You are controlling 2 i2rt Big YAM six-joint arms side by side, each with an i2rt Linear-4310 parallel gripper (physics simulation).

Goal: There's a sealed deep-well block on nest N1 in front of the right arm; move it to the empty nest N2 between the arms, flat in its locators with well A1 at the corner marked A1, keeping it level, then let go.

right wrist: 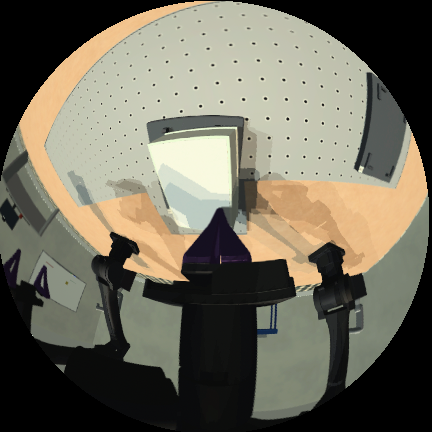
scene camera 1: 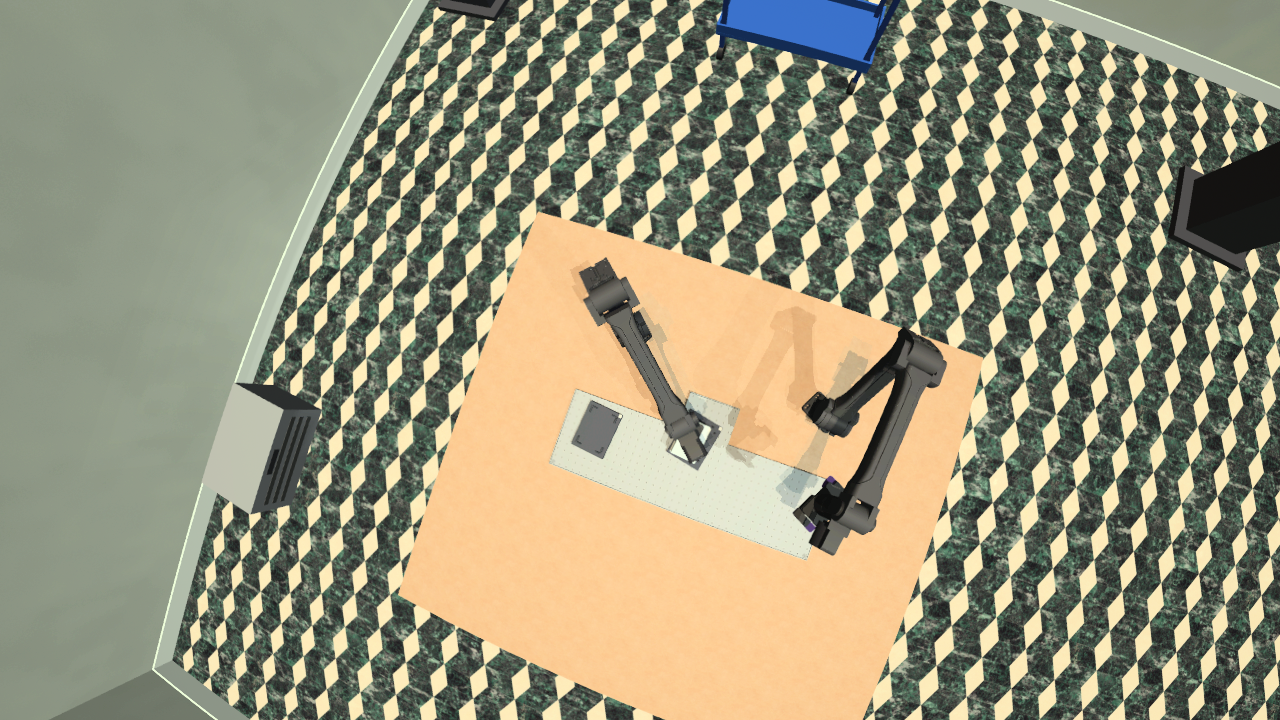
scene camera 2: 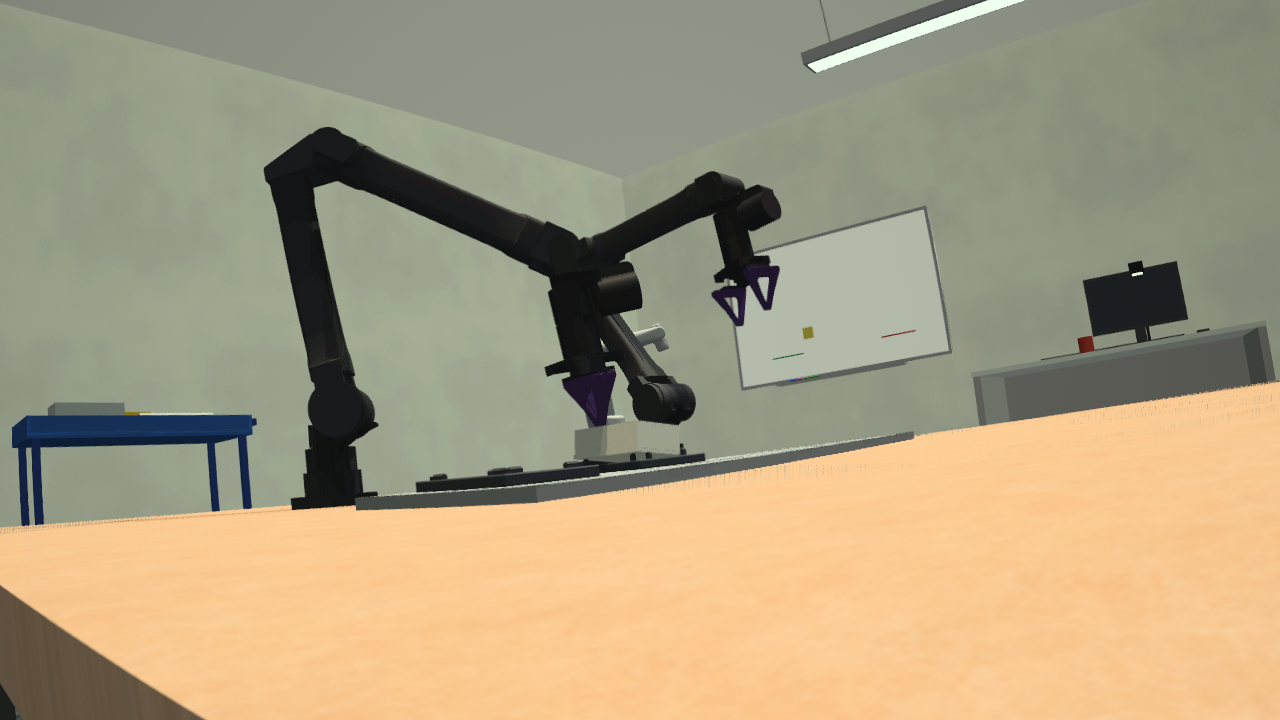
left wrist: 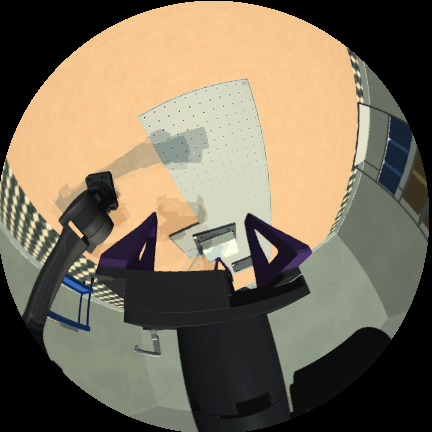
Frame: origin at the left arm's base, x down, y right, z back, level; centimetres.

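Where they show: left gripper, fingertip midpoint: (right wrist: pixel 32 258) (scene camera 1: pixel 811 500) (scene camera 2: pixel 753 318) (left wrist: pixel 202 216); right gripper, fingertip midpoint: (right wrist: pixel 219 211) (scene camera 2: pixel 601 427) (left wrist: pixel 217 257); left arm's base at its link origin: (right wrist: pixel 124 241) (scene camera 1: pixel 821 412) (left wrist: pixel 102 190); right arm's base at its link origin: (right wrist: pixel 326 253) (scene camera 2: pixel 335 506).
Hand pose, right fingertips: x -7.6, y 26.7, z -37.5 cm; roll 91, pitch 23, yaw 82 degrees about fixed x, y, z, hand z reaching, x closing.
Each offset is from my right fingertips to the top centre of the thing. Level surfaces: height alone.
The sealed block @[dx -0.1, dy -3.1, dz -1.0 cm] (scene camera 1: pixel 677 451) (scene camera 2: pixel 656 437) (right wrist: pixel 200 165), pale with a whitish top, stands on dark nest N2 @[dx +4.1, dy -4.4, dz -0.2 cm] (scene camera 2: pixel 693 458) (right wrist: pixel 195 121) between the arms. It looks about level; whether it is fully in the locators, and where A1 lies, I cannot tell. Nest N1 @[dx +4.5, dy +20.0, dz -22.5 cm] (scene camera 1: pixel 596 429) (scene camera 2: pixel 510 478) (right wrist: pixel 386 132) is empty, at the left in scene camera 1. My right gripper (scene camera 2: pixel 599 423) (right wrist: pixel 219 211) is shut with its fingertips together, at or just above the block's top; contact is unclear. My left gripper (scene camera 2: pixel 752 315) (left wrist: pixel 202 216) is open and empty, high above the board's other end.
A pale perforated board @[dx +6.3 cm] (scene camera 1: pixel 760 501) (left wrist: pixel 220 130) lies under both nests on the orange table @[dx +7.6 cm] (scene camera 1: pixel 554 555) (scene camera 2: pixel 716 608). The left arm (scene camera 1: pixel 886 438) reaches over the board's right end in scene camera 1. A blue cart (scene camera 1: pixel 796 31) (scene camera 2: pixel 134 429) stands away from the table.
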